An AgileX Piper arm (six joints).
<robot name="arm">
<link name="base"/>
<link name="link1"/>
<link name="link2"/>
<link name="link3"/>
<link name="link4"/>
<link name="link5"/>
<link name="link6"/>
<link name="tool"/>
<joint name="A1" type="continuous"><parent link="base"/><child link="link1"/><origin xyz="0 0 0.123" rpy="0 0 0"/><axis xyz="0 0 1"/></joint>
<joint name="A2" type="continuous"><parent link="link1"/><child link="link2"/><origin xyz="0 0 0" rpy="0 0 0"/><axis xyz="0 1 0"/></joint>
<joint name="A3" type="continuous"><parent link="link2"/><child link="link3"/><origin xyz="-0.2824 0 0.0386" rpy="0 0 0"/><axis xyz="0 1 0"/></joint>
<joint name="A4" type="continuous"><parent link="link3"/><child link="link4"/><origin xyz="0.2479 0 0.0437" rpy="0 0 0"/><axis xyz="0.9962 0 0.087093"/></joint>
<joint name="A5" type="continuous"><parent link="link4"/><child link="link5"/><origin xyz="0 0 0" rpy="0 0 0"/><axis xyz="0 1 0"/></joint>
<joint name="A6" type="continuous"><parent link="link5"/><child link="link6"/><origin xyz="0.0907 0 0.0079" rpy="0 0 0"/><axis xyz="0.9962 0 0.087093"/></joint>
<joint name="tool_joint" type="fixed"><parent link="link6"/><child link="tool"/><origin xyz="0 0 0" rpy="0 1.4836 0"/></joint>
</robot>
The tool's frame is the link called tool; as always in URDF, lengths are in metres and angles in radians. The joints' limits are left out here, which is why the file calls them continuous.
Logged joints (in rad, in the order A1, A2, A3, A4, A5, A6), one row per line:
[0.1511 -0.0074 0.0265 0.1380 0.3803 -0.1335]
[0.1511 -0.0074 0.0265 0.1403 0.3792 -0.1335]
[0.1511 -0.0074 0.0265 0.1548 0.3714 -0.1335]
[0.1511 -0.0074 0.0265 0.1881 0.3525 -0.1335]
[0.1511 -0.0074 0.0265 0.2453 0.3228 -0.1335]
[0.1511 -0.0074 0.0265 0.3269 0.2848 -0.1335]
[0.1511 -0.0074 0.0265 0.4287 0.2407 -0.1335]
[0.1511 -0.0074 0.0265 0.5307 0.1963 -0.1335]
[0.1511 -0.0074 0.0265 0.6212 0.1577 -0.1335]
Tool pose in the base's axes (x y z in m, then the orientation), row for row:
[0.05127 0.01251 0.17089 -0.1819 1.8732 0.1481]
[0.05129 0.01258 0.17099 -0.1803 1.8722 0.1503]
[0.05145 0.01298 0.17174 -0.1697 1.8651 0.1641]
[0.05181 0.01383 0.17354 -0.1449 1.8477 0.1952]
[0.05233 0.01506 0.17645 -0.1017 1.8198 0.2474]
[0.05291 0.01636 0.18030 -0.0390 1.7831 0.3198]
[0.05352 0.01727 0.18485 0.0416 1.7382 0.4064]
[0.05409 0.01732 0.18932 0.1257 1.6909 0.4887]
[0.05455 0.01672 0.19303 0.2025 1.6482 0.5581]
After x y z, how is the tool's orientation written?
As a rotation vector, in radians.
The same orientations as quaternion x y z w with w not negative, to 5 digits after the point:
[-0.07803 0.80358 0.06353 0.58662]
[-0.07736 0.80329 0.06449 0.58702]
[-0.07290 0.80116 0.07049 0.58980]
[-0.06241 0.79584 0.08408 0.59638]
[-0.04398 0.78695 0.10699 0.60608]
[-0.01694 0.77449 0.13891 0.61691]
[0.01814 0.75816 0.17726 0.62725]
[0.05501 0.73995 0.21386 0.63538]
[0.08879 0.72269 0.24471 0.64028]

